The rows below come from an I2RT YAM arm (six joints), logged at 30 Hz.
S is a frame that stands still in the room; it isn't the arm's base.
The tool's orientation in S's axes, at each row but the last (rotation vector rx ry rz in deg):
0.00, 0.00, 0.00
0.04, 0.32, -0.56
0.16, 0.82, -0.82
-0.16, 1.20, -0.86
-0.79, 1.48, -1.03
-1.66, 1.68, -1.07
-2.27, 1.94, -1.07
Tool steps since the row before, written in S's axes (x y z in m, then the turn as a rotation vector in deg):
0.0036, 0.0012, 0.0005, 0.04, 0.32, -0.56
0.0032, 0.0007, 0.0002, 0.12, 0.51, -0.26
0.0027, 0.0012, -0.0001, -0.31, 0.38, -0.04
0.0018, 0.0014, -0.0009, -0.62, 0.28, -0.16
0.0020, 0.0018, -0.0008, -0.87, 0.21, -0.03
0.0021, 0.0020, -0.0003, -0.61, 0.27, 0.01
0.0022, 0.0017, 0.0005, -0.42, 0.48, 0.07
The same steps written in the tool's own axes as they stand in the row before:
0.0036, 0.0012, 0.0005, 0.04, 0.32, -0.56
0.0032, 0.0007, 0.0002, 0.12, 0.51, -0.26
0.0027, 0.0012, -0.0001, -0.31, 0.38, -0.05
0.0018, 0.0014, -0.0009, -0.62, 0.27, -0.17
0.0020, 0.0018, -0.0007, -0.87, 0.19, -0.05
0.0021, 0.0020, -0.0002, -0.62, 0.26, 0.00
0.0021, 0.0017, 0.0006, -0.43, 0.47, 0.07

